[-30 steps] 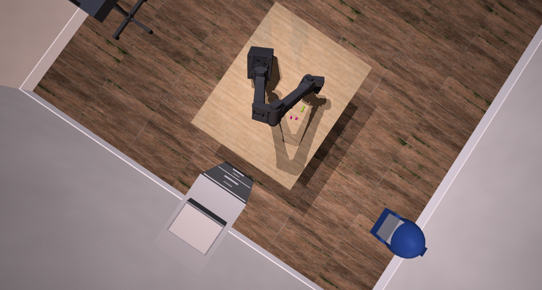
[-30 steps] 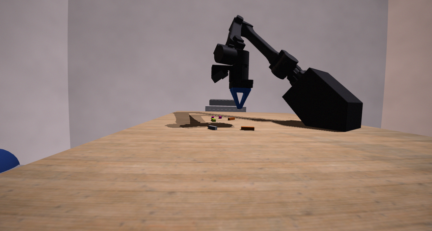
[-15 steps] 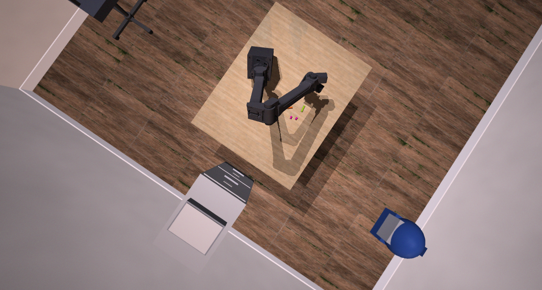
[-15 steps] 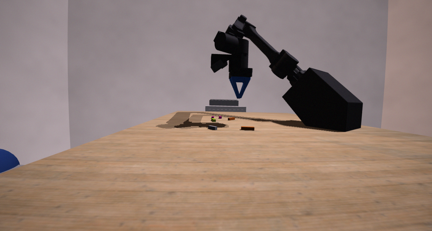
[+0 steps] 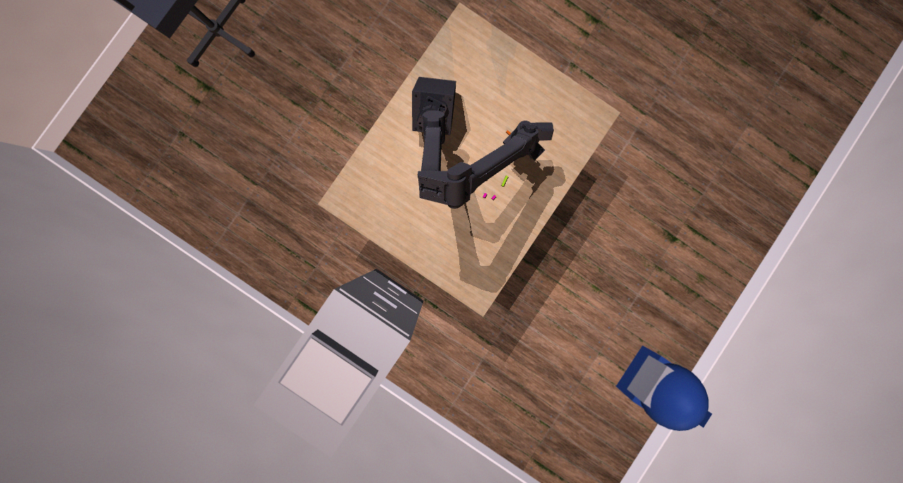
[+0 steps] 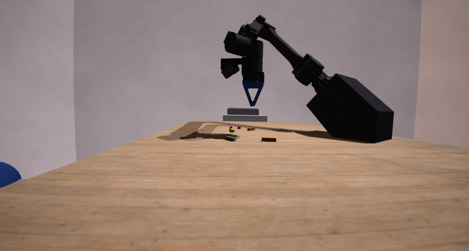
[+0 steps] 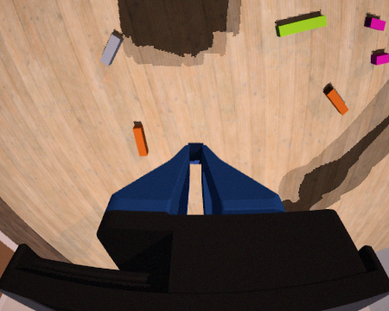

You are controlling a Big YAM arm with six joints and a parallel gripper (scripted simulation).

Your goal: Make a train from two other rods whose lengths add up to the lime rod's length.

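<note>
Now: hand 9 cm short of the grey rod, 5 cm to the right of it and 11 cm above it. From my hand the other things lie so: blue rod (right at my hand); then lime rod (3 cm ahead, 13 cm to the right, 11 cm below).
</note>
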